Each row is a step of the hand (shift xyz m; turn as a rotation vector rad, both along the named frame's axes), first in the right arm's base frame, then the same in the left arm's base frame.
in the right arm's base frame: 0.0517 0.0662 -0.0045 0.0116 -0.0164 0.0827
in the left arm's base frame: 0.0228 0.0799 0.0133 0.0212 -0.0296 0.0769
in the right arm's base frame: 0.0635 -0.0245 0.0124 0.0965 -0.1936 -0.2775
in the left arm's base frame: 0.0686 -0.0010 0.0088 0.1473 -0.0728 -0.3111
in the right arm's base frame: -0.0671 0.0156 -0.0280 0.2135 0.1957 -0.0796
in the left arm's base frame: -0.0694 -0.0047 -0.0262 0.1202 0.2743 -0.0228
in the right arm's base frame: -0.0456 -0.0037 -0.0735 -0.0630 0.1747 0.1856
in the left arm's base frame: -0.0447 -0.0034 -0.0741 -0.1140 0.0898 0.2188
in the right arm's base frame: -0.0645 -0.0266 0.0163 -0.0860 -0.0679 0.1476
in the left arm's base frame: -0.0489 -0.0519 0.0070 -0.0465 -0.1276 0.1239
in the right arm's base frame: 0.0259 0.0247 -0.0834 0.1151 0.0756 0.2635
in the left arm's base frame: 0.0104 0.0513 -0.0742 0.0921 0.0498 0.2783
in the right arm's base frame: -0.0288 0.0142 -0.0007 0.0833 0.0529 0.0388
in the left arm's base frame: -0.0320 0.0021 0.0015 0.0593 0.0697 0.0535
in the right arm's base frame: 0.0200 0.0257 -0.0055 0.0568 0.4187 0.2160
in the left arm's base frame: 0.0086 0.0319 0.0015 -0.0929 0.3467 0.3105
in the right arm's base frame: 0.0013 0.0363 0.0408 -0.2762 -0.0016 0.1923
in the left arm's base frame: -0.0102 0.0236 0.0482 -0.2450 -0.1500 0.1753
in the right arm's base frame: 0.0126 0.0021 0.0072 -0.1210 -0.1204 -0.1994
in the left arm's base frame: 0.0113 0.0049 0.0080 -0.0774 -0.1071 -0.2268
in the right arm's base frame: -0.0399 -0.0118 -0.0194 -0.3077 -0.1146 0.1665
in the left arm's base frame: -0.0335 -0.0211 -0.0232 -0.2332 -0.2572 0.1224
